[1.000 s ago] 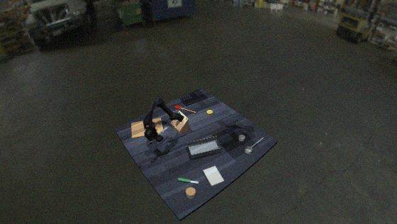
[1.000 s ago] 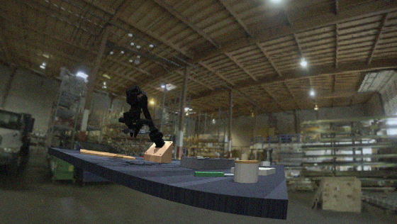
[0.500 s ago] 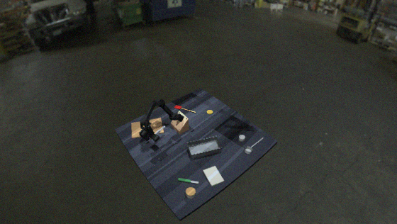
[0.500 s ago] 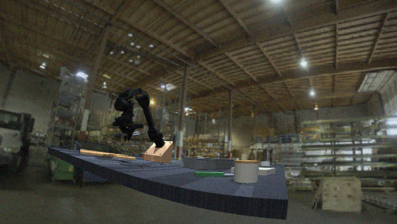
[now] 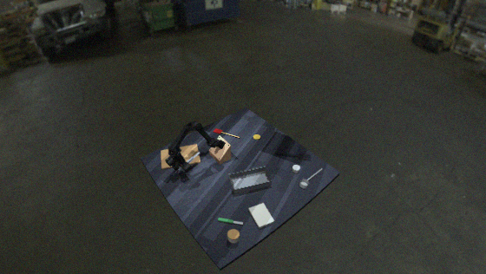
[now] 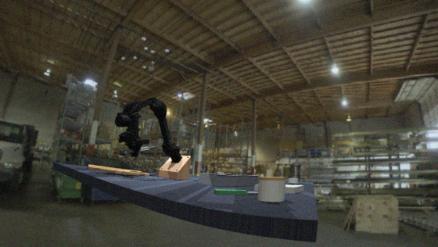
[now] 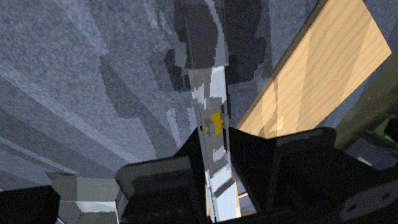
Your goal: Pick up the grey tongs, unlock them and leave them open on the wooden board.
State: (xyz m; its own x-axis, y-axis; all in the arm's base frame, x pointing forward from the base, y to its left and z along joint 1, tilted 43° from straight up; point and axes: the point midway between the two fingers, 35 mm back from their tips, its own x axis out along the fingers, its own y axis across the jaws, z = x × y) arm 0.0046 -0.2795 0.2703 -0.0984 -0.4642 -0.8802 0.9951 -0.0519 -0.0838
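Right now my gripper tip is 24 cm past the wooden board, 7 cm to the right of it and 9 cm above it. From my gripper tip the other things lie so: yellow lock piece (3 cm to the right, 3 cm above); then roasting tin (39 cm ahead, 34 cm to the left, 7 cm below); then red-handled tool (22 cm behind, 58 cm to the left, 10 cm below).
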